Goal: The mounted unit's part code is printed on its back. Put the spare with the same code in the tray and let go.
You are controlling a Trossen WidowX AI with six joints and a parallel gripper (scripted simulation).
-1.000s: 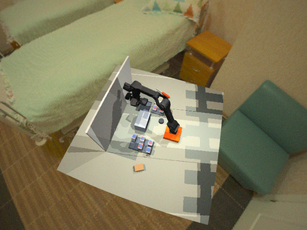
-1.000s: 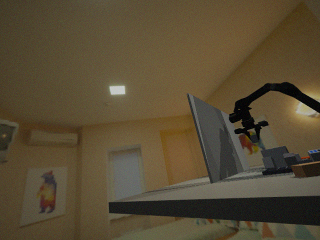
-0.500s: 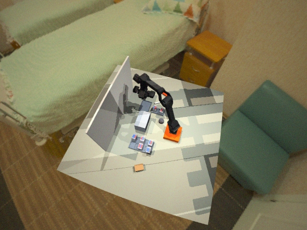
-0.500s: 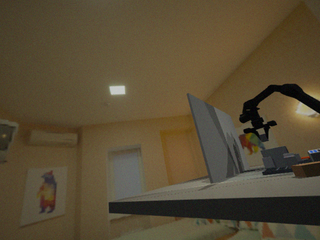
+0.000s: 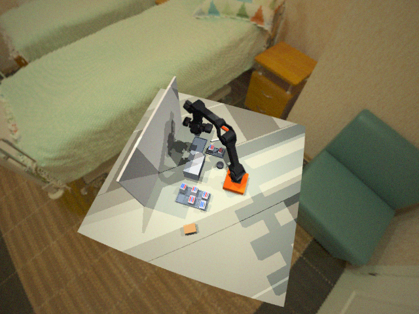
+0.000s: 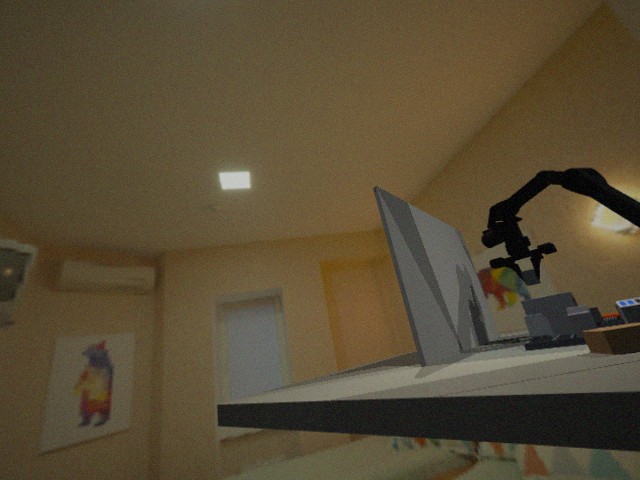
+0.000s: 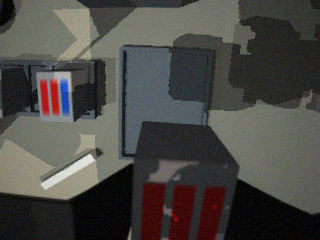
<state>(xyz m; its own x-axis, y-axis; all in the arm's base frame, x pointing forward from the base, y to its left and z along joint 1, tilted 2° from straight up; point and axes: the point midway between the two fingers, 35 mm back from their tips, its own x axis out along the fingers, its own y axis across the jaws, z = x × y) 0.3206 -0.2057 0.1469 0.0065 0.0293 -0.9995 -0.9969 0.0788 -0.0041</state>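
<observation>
Right now the flat grey tray is 160 mm below my gripper tip. The rest, counted from my gripper tip: holder (160 mm below, 140 mm behind, 20 mm to the left); then black disc (190 mm behind, 150 mm below, 120 mm to the left); then tall grey mounted unit (200 mm to the left, 110 mm below, 30 mm behind).
</observation>
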